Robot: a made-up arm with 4 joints.
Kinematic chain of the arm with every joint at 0, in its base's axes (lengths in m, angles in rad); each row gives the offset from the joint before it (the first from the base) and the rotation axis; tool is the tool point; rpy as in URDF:
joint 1: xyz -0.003 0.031 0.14 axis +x
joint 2: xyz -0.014 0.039 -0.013 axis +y
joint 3: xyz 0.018 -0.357 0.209 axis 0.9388 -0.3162 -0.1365
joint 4: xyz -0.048 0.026 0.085 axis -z
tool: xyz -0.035 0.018 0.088 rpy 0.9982 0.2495 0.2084
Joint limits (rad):
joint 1: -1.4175..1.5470
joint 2: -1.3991..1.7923
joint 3: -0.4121..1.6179
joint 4: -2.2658..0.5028
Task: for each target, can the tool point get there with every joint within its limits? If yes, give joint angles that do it. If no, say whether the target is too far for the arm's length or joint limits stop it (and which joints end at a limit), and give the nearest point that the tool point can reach.
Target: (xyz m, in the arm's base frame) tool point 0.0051 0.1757 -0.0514
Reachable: no: joint limits stop it (at a limit: joint 1, joint 2, joint 3) | nearest point -0.2211 0.1219 -0.3028 | short by 0.342 m
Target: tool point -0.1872 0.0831 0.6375
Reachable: yes | joints -1.0448 -0.3323 0.5191 -2.0250
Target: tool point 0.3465 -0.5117 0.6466
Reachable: no: too far | nearest point 0.2225 -0.3187 0.4664 | short by 0.292 m
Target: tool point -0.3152 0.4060 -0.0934
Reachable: no: joint limits stop it (at a limit: joint 1, joint 2, joint 3) | nearest point -0.2599 0.1353 -0.2944 | short by 0.342 m
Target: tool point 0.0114 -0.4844 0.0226
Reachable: yes | joints 0.8947 0.2813 0.6107 -1.9705
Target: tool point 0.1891 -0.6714 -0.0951
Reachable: no: too far | nearest point 0.1278 -0.4556 -0.0229 | short by 0.236 m
